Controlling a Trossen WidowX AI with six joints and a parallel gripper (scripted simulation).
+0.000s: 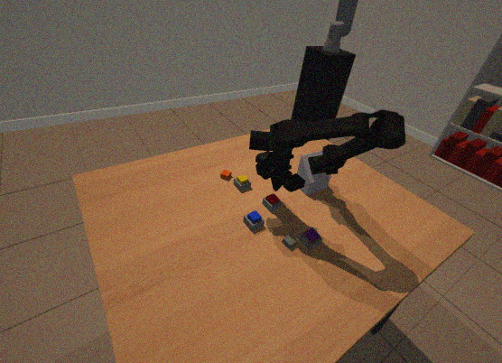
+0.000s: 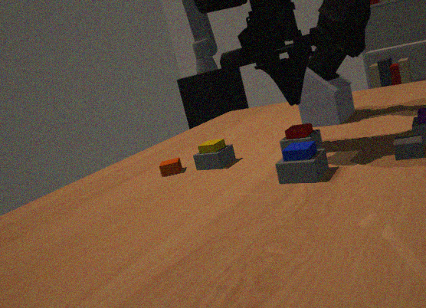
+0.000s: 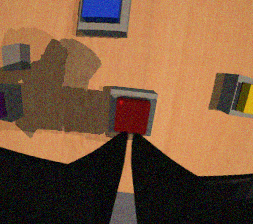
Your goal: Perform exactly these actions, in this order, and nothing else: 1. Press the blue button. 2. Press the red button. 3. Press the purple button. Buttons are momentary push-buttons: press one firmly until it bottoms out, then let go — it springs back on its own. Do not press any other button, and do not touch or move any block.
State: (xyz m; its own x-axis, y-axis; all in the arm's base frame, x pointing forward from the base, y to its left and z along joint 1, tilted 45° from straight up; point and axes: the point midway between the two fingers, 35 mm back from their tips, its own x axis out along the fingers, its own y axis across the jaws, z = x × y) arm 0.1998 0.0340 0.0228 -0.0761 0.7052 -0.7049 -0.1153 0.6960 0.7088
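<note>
My gripper tip is 4 cm above the red button. From my gripper tip the other things lie so: yellow button (6 cm ahead, 13 cm to the right, 4 cm below); then blue button (10 cm ahead, 5 cm to the left, 4 cm below); then small grey block (4 cm ahead, 16 cm to the left, 6 cm below).
</note>
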